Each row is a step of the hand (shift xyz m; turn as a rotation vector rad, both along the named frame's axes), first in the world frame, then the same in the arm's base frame.
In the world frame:
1: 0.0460 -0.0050 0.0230 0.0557 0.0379 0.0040
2: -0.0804 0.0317 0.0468 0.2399 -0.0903 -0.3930
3: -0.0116 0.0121 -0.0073 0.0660 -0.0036 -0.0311
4: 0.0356 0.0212 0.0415 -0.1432 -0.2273 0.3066
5: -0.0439 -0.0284 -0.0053 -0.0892 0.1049 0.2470
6: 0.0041 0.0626 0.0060 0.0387 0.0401 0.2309
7: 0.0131 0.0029 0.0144 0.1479 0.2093 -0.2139
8: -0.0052 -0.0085 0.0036 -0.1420 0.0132 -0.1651
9: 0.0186 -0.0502 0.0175 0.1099 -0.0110 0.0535
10: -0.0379 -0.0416 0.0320 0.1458 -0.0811 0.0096
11: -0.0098 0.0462 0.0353 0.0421 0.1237 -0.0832
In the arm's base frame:
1: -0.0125 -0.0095 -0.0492 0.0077 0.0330 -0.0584
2: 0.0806 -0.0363 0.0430 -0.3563 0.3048 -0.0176
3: 0.0108 0.0100 0.0108 -0.0454 0.0376 -0.0432
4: 0.0209 -0.0105 -0.0538 0.0288 -0.4049 0.0380
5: -0.0059 -0.0235 0.0466 0.2352 -0.1479 -0.0528
6: 0.0496 0.0338 -0.0194 0.1233 -0.1434 -0.1438
7: 0.0035 -0.0061 -0.0184 -0.0011 0.3243 -0.0790
8: -0.0027 -0.0091 0.0047 -0.0073 0.0999 0.1938
9: -0.0385 -0.0389 -0.0134 -0.0299 -0.0209 -0.1172
10: -0.0011 -0.0585 0.0278 -0.1200 -0.0205 -0.1145
11: 0.0565 -0.0018 -0.0167 0.0388 0.1477 -0.0262

